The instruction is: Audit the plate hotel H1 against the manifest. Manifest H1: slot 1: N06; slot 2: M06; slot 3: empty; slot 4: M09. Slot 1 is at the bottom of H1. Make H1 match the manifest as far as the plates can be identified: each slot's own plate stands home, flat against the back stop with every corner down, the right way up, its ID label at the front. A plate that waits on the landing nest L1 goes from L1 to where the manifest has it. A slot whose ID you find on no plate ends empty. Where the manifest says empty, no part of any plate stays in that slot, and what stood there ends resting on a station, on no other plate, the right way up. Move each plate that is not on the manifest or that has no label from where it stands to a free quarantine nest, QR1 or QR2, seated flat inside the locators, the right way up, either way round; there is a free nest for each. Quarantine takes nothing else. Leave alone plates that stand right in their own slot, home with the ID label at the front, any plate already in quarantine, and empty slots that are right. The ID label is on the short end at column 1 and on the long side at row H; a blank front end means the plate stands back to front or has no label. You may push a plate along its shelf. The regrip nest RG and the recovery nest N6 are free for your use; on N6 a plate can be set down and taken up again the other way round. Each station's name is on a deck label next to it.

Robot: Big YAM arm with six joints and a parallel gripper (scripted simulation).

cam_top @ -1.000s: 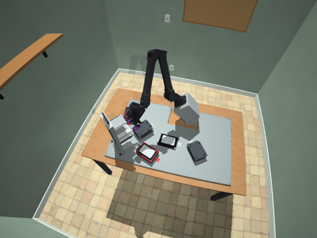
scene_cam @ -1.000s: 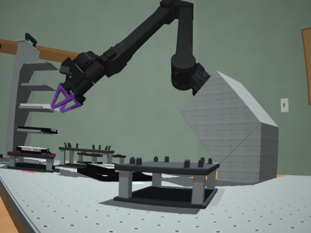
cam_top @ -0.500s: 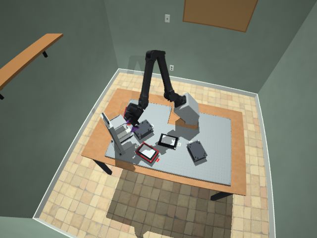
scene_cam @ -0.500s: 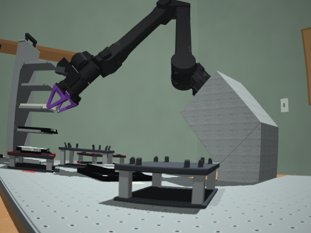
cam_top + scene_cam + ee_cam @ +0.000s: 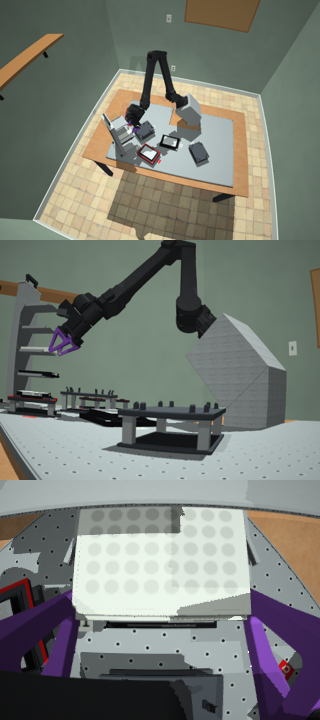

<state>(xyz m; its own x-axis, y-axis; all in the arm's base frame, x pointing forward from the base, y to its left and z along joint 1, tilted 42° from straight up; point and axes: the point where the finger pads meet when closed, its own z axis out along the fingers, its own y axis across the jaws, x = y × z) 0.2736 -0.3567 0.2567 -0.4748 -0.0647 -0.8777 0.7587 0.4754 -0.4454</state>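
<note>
My hand is 4 cm short of the white well plate and 4 cm to the left of it. From my hand the other things lie so: H1 deck label: 8 cm ahead, 6 cm to the left, 19 cm below; then plate hotel H1: 9 cm ahead, 11 cm to the right, 2 cm above; then regrip nest: 8 cm behind, 10 cm to the left, 13 cm below.
</note>
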